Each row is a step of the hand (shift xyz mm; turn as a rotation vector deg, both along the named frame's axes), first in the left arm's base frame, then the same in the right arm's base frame.
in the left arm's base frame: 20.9 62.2 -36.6 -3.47 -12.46 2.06
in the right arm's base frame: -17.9 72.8 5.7 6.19 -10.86 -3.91
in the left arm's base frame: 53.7 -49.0 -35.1 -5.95 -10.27 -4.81
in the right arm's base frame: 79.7 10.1 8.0 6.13 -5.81 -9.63
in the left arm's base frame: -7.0 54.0 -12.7 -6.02 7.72 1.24
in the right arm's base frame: -37.4 41.5 -1.9 -9.40 2.11 -2.12
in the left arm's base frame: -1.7 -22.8 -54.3 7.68 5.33 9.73
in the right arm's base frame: 38.3 19.9 -40.1 -3.69 -0.05 12.98
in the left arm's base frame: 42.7 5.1 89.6 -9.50 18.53 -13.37
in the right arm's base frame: -17.8 -39.8 89.3 -12.97 17.57 -11.64
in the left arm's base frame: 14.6 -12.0 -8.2 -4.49 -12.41 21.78
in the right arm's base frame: 20.1 2.7 3.3 -2.70 -24.12 7.71
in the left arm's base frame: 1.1 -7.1 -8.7 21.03 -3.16 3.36
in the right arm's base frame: 9.4 1.4 -6.1 12.48 3.36 17.22
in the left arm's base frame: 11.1 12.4 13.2 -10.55 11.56 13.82
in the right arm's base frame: -8.3 3.6 19.2 -19.96 -5.25 3.17
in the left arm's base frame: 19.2 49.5 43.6 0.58 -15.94 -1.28
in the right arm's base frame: -43.4 11.2 52.1 12.33 -9.50 -3.70
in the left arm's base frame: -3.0 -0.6 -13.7 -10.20 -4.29 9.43
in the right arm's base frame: 4.5 7.5 -11.0 -6.51 -12.73 -2.63
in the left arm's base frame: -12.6 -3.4 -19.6 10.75 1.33 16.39
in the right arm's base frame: 3.7 6.0 -22.5 -1.91 -5.95 18.63
